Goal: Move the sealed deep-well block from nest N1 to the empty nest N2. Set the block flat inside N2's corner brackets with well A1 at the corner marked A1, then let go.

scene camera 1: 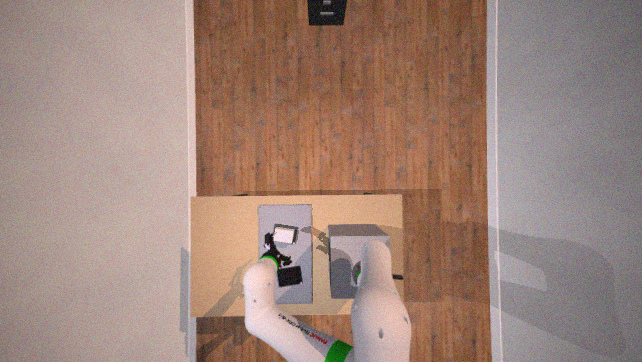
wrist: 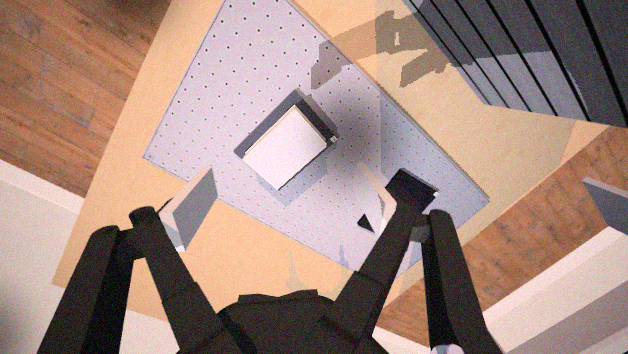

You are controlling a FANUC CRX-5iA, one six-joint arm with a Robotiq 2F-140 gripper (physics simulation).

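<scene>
The sealed deep-well block (scene camera 1: pixel 285 234) (wrist: pixel 287 147) has a white top and sits in the dark nest N1 (wrist: pixel 312 117). The black nest N2 (scene camera 1: pixel 290 276) (wrist: pixel 411 189) holds no block; in the wrist view the right finger hides part of it. Each nest has a small white mark at one corner, too small to read. My gripper (scene camera 1: pixel 278 249) (wrist: pixel 286 179) is open and empty, its fingers wide apart. It hangs above the plate, beside the block on the side toward N2 and a little to the left in the scene view.
Both nests stand on a grey perforated plate (scene camera 1: pixel 285 212) (wrist: pixel 250 50) on the wooden table (scene camera 1: pixel 225 225) (wrist: pixel 250 250). A large grey slatted box (scene camera 1: pixel 357 230) (wrist: pixel 525 75) stands to the right of the plate in the scene view, partly under the arm. A black cabinet (scene camera 1: pixel 326 12) stands far off.
</scene>
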